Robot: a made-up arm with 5 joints. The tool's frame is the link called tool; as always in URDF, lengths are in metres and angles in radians. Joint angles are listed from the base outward.
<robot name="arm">
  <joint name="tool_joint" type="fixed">
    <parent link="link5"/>
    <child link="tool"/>
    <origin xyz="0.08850 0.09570 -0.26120"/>
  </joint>
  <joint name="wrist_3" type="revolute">
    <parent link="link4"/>
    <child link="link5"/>
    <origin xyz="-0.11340 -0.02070 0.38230"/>
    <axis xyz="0 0 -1"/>
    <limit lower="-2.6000" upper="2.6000"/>
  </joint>
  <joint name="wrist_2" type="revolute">
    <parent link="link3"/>
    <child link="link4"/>
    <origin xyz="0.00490 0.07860 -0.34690"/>
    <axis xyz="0 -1 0"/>
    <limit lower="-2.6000" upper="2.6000"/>
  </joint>
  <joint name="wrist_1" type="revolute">
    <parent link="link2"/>
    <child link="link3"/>
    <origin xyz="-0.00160 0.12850 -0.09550"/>
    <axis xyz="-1 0 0"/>
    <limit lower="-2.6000" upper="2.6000"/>
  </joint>
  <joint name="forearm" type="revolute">
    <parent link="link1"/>
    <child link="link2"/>
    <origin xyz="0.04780 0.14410 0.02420"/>
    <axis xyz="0 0 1"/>
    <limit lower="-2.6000" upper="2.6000"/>
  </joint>
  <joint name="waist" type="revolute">
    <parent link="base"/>
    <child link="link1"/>
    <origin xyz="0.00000 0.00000 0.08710"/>
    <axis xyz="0 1 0"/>
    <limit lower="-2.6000" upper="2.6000"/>
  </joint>
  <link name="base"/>
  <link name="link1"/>
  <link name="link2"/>
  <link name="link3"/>
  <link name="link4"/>
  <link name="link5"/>
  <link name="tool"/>
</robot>
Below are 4 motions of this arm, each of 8 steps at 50 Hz.
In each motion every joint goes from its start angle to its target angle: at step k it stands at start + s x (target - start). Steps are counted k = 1, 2, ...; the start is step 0. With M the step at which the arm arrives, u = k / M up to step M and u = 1 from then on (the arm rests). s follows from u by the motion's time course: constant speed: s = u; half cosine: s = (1 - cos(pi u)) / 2; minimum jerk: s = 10 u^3 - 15 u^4 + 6 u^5.
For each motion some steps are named. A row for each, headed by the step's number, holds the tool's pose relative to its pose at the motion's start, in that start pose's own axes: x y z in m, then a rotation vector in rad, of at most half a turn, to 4 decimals.
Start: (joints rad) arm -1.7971 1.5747 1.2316 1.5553 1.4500
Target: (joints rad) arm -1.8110 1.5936 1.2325 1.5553 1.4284
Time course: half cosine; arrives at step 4
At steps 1, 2, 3, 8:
1: 0.0004 -0.0003 -0.0006 0.0027 0.0006 0.0053
2: 0.0014 -0.0009 -0.0020 0.0092 0.0019 0.0182
3: 0.0023 -0.0015 -0.0034 0.0157 0.0033 0.0312
8: 0.0027 -0.0017 -0.0040 0.0184 0.0038 0.0365

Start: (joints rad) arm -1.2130 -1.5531 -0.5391 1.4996 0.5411
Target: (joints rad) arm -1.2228 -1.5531 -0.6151 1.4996 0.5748
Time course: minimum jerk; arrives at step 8
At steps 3, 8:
3: -0.0011 0.0074 0.0002 0.0015 0.0008 -0.0328
8: -0.0032 0.0270 0.0007 0.0053 0.0032 -0.1193

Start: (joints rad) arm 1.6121 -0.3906 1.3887 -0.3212 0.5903
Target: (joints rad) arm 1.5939 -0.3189 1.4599 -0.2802 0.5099
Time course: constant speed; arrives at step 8
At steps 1, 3, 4, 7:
1: 0.0007 -0.0006 0.0003 0.0017 -0.0161 0.0071
3: 0.0021 -0.0017 0.0010 0.0045 -0.0483 0.0210
4: 0.0027 -0.0023 0.0012 0.0057 -0.0644 0.0279
7: 0.0048 -0.0042 0.0020 0.0081 -0.1128 0.0483

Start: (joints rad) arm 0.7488 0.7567 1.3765 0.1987 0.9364
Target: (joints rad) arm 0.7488 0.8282 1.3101 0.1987 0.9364
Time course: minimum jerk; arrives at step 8
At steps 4, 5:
4: -0.0041 0.0069 0.0008 0.0483 0.0067 0.0008
5: -0.0060 0.0100 0.0013 0.0700 0.0098 0.0015

